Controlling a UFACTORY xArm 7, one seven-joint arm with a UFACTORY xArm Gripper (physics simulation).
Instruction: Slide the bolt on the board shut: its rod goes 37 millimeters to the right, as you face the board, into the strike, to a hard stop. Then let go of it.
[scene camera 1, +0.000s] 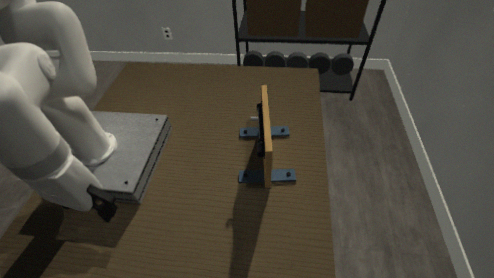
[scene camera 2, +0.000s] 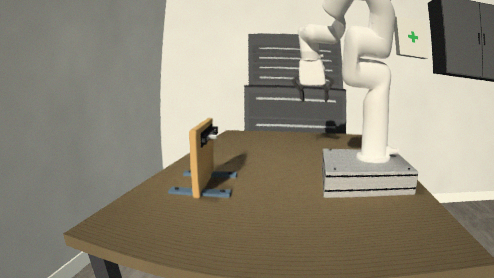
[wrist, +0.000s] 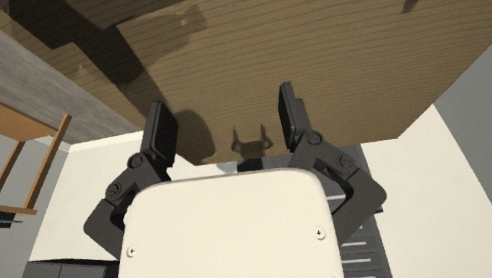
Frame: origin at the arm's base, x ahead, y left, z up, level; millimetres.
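Seen in the pictures: gripper, fingertip midpoint: (scene camera 1: 91, 208) (scene camera 2: 314, 101) (wrist: 223, 103); arm's base, link origin: (scene camera 1: 96, 149) (scene camera 2: 373, 158).
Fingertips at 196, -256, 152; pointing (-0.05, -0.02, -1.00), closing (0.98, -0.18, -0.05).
Pixels of each thing's middle, then the offset from my fingertips to it, as dx, dy, dz. "pt": a spot on its surface instead. Level surfaces: height alone.
- orange-brown board, body centre: (scene camera 2: 203, 154) (scene camera 1: 265, 135) +327, +323, -134
- black bolt fitting, body centre: (scene camera 2: 212, 134) (scene camera 1: 256, 128) +302, +302, -81
- light handle, surface spot: (scene camera 2: 213, 136) (scene camera 1: 253, 117) pt +289, +344, -78
- wooden table, surface height: dz -222
The orange-brown board (scene camera 1: 266, 145) (scene camera 2: 196, 167) stands upright on the table. The black bolt fitting (scene camera 1: 260, 142) (scene camera 2: 204, 138) is on its face toward the robot base, near the top. A light handle (scene camera 1: 254, 118) (scene camera 2: 213, 136) sticks out from the fitting; in scene camera 1 it is nearer the fitting's far end. The rod's exact position in the strike is too small to tell. My gripper (scene camera 1: 107, 214) (scene camera 2: 315, 97) (wrist: 223, 103) is open and empty, high above the table and well apart from the board. The board does not show in the wrist view.
The board stands on blue feet (scene camera 1: 251, 176) (scene camera 2: 220, 193) that stick out on both sides. The grey robot base block (scene camera 1: 130, 150) (scene camera 2: 370, 186) sits on the wooden table (scene camera 1: 200, 225) (scene camera 2: 280, 225). A shelf rack (scene camera 1: 302, 40) and a drawer cabinet (scene camera 2: 295, 112) stand beyond the table.
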